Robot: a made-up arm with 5 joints. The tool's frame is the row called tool.
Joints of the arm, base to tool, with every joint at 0 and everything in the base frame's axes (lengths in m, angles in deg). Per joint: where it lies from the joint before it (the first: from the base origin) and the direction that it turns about. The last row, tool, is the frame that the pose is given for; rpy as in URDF.
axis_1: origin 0.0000 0.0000 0.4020 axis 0 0 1
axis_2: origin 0.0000 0.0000 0.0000 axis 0 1 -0.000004
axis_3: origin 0.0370 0.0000 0.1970 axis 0 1 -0.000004
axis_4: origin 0.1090 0.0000 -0.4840 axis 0 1 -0.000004
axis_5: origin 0.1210 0.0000 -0.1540 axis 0 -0.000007 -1
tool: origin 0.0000 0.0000 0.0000 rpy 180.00 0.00 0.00
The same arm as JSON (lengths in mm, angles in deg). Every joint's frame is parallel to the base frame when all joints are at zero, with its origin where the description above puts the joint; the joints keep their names.
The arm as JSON. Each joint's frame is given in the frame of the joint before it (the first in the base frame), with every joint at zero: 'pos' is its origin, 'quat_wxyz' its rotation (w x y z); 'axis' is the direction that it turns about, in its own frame. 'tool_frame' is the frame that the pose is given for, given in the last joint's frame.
{"length_unit": "mm", "angle_unit": "deg", "joints": [
  {"joint": "axis_1", "pos": [0.0, 0.0, 402.0], "quat_wxyz": [1.0, 0.0, 0.0, 0.0], "axis": [0.0, 0.0, 1.0]},
  {"joint": "axis_2", "pos": [0.0, 0.0, 0.0], "quat_wxyz": [1.0, 0.0, 0.0, 0.0], "axis": [0.0, 1.0, 0.0]},
  {"joint": "axis_3", "pos": [37.0, 0.0, 197.0], "quat_wxyz": [1.0, 0.0, 0.0, 0.0], "axis": [0.0, 1.0, 0.0]},
  {"joint": "axis_4", "pos": [109.0, 0.0, -484.0], "quat_wxyz": [1.0, 0.0, 0.0, 0.0], "axis": [0.0, 1.0, 0.0]},
  {"joint": "axis_5", "pos": [121.0, 0.0, -154.0], "quat_wxyz": [1.0, 0.0, 0.0, 0.0], "axis": [0.0, 0.0, -1.0]}
], "tool_frame": {"pos": [0.0, 0.0, 0.0], "quat_wxyz": [0.0, 1.0, 0.0, 0.0]}}

